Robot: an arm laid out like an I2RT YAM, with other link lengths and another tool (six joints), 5 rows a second.
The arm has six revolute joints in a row. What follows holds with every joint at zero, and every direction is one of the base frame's. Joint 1 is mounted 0.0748 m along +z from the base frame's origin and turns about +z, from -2.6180 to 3.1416 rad. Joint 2 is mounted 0.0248 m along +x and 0.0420 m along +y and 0.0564 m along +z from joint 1 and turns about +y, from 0.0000 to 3.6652 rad. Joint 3 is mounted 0.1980 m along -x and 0.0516 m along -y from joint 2 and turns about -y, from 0.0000 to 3.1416 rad. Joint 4 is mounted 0.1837 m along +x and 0.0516 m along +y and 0.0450 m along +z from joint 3 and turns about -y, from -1.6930 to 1.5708 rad. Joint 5 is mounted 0.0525 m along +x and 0.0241 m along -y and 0.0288 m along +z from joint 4 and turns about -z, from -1.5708 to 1.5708 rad. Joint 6 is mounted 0.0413 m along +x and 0.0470 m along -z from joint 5 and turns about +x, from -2.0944 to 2.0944 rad. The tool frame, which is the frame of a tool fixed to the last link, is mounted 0.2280 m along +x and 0.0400 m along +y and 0.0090 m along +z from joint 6; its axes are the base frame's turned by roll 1.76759, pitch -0.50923 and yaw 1.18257 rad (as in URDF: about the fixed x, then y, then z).
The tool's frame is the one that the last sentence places.
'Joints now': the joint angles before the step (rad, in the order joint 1, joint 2, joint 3, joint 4, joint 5, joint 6). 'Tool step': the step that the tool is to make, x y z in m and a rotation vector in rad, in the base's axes. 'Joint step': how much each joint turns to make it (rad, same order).
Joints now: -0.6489 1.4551 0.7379 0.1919 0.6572 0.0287
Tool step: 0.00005 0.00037 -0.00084 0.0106 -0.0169 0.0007
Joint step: -0.0092 -0.0068 -0.0047 -0.0036 -0.0180 0.0140
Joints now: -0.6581 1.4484 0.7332 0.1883 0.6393 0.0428
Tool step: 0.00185 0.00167 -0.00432 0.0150 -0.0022 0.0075
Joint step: -0.0031 0.0060 0.0014 -0.0072 -0.0158 0.0074
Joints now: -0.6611 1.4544 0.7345 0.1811 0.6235 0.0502
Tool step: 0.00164 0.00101 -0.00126 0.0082 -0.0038 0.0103
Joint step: -0.0069 -0.0032 -0.0009 -0.0034 -0.0193 -0.0016
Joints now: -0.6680 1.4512 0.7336 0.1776 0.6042 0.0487
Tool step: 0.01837 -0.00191 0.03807 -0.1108 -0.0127 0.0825
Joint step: -0.0023 -0.0592 -0.0166 0.1081 -0.0405 -0.1302
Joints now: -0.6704 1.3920 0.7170 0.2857 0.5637 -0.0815
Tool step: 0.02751 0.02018 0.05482 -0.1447 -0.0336 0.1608
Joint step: 0.0000 -0.1410 -0.0497 0.0993 -0.1273 -0.1538
